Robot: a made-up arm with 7 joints.
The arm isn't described. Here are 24 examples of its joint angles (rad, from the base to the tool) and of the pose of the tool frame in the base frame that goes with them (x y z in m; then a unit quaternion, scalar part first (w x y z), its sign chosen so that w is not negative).
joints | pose
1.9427 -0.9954 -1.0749 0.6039 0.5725 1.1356 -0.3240 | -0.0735 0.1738 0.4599 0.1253 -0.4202 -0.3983 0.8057
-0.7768 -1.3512 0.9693 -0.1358 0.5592 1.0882 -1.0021 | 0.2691 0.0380 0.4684 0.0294 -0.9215 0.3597 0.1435
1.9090 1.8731 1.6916 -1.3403 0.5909 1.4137 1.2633 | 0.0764 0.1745 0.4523 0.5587 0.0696 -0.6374 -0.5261
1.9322 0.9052 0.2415 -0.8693 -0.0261 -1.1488 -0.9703 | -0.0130 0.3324 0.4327 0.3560 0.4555 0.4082 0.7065
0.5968 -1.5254 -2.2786 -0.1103 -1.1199 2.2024 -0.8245 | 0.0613 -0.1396 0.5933 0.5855 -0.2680 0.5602 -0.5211
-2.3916 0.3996 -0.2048 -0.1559 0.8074 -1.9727 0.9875 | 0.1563 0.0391 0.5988 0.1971 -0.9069 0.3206 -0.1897
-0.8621 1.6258 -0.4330 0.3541 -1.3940 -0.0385 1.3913 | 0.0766 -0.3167 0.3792 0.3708 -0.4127 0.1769 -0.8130
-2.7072 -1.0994 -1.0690 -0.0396 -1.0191 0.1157 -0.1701 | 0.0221 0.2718 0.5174 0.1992 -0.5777 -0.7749 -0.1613
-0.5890 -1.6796 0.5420 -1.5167 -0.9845 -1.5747 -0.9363 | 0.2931 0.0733 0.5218 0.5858 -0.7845 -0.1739 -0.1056
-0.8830 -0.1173 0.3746 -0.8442 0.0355 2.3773 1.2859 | 0.1399 0.1706 0.4044 0.6852 0.0263 0.5297 -0.4992
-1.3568 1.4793 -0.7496 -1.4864 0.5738 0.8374 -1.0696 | 0.2006 -0.0978 0.6103 0.1202 0.0169 -0.5821 0.8040
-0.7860 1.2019 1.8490 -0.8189 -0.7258 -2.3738 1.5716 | 0.3324 -0.2267 0.6365 0.5556 -0.0822 -0.5364 -0.6299
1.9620 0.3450 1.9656 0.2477 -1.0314 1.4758 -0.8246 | -0.0938 0.1997 0.3832 0.4478 0.4600 -0.6224 -0.4477
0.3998 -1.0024 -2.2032 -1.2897 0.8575 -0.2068 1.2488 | -0.1699 -0.0196 0.5141 0.4435 -0.3931 0.7754 -0.2182
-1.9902 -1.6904 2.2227 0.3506 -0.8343 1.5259 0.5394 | 0.1467 0.0900 0.3924 0.6771 -0.6436 0.3563 -0.0194
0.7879 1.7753 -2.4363 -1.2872 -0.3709 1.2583 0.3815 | -0.1766 -0.1151 0.5731 0.2521 -0.3032 -0.8276 -0.3995
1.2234 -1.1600 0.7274 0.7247 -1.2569 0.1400 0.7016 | 0.1106 0.1038 0.4585 0.8541 0.4010 -0.1950 -0.2677
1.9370 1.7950 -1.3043 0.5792 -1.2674 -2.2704 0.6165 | 0.0279 0.2519 0.3597 0.1187 0.8879 -0.0625 -0.4399
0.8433 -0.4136 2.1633 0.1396 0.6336 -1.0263 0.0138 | -0.0873 0.1337 0.5521 0.5736 0.6078 0.1836 0.5176
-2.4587 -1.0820 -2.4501 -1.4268 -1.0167 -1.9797 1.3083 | -0.0526 0.1818 0.3743 0.5142 -0.6104 0.5600 -0.2224
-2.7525 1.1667 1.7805 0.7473 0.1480 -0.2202 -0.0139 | 0.3620 0.2612 0.3636 0.9406 0.2609 -0.1976 -0.0903
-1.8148 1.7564 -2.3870 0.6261 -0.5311 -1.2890 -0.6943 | 0.4394 0.0511 0.4799 0.5668 -0.7591 0.3148 0.0589
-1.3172 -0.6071 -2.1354 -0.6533 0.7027 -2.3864 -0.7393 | 0.1852 0.0697 0.5841 0.0932 0.2468 -0.5885 0.7642
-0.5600 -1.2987 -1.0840 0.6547 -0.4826 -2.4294 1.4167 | 0.4215 -0.0446 0.4709 0.0756 -0.7438 -0.2547 0.6134
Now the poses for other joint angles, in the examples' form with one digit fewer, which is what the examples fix.
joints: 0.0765 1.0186 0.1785 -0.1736 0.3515 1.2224 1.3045
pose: -0.194 -0.036 0.732 0.475 0.743 0.199 0.428
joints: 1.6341 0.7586 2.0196 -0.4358 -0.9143 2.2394 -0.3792
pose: -0.140 0.154 0.399 0.435 -0.035 -0.688 -0.580
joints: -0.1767 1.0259 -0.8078 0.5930 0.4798 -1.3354 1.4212
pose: -0.247 -0.048 0.586 0.359 -0.325 0.874 0.028
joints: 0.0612 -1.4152 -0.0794 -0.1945 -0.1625 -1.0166 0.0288
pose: 0.125 0.045 0.571 0.556 0.506 -0.192 0.631
